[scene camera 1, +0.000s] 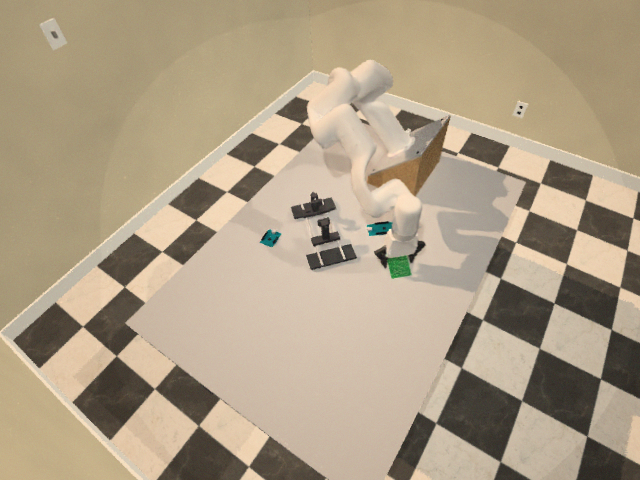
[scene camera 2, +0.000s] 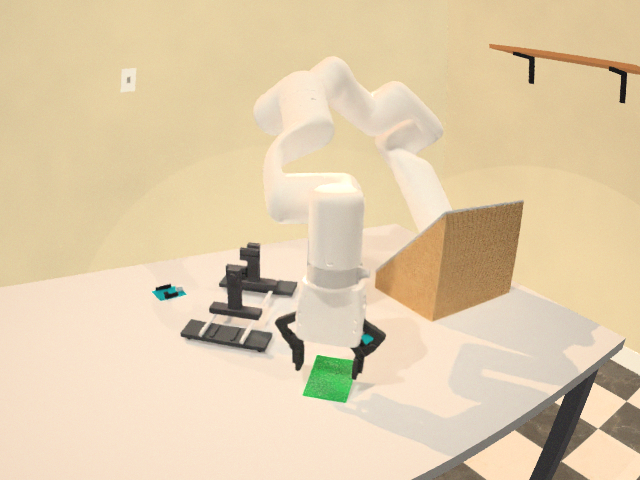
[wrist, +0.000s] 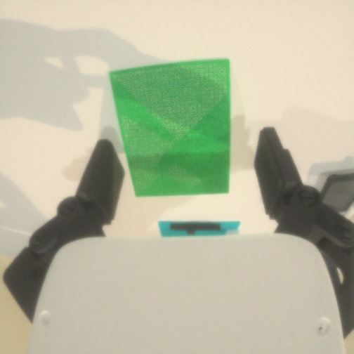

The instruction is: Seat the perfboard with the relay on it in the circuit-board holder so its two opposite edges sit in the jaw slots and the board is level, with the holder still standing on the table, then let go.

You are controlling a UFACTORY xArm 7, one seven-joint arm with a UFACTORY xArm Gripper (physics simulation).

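Frame: origin at the arm's base, x ahead, y left, z up, level; millimetres.
Seen in the pictures: gripper, fingertip midpoint: (scene camera 1: 397,262) (scene camera 2: 327,371); arm's base, origin of the base link: (scene camera 1: 401,148) (scene camera 2: 444,239).
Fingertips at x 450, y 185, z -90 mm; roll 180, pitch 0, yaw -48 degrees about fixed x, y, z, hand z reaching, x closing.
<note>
Offsets run from my fingertips to a thing's top centre. Level surfaces: height alone.
The green perfboard @(7 mm back, 3 mm left, 3 mm up) (scene camera 1: 399,268) (scene camera 2: 326,384) (wrist: 175,107) lies on the table, its top face dotted with holes. I cannot make out a relay on it. My gripper (scene camera 1: 398,262) (scene camera 2: 327,370) (wrist: 185,150) is open and empty, pointing down low over the near part of the board, with one finger out to each side. The circuit-board holder @(7 mm back, 299 mm right, 88 mm up) (scene camera 1: 331,256) (scene camera 2: 256,338) stands upright on the table beside the gripper, with black feet, white rods and two upright jaw posts. Part of the holder (wrist: 341,191) shows at the right edge of the wrist view.
A teal board @(129 mm back, 115 mm right, 17 mm down) (scene camera 1: 378,228) (scene camera 2: 367,338) (wrist: 165,229) lies close behind the gripper, partly hidden. Another teal board @(104 mm ahead, 453 mm right, 17 mm down) (scene camera 1: 266,237) (scene camera 2: 160,293) lies beyond the holder. A brown wedge-shaped block (scene camera 1: 431,160) (scene camera 2: 475,258) stands by the arm's base on the table @(29 mm down) (scene camera 1: 310,361) (scene camera 2: 103,387).
</note>
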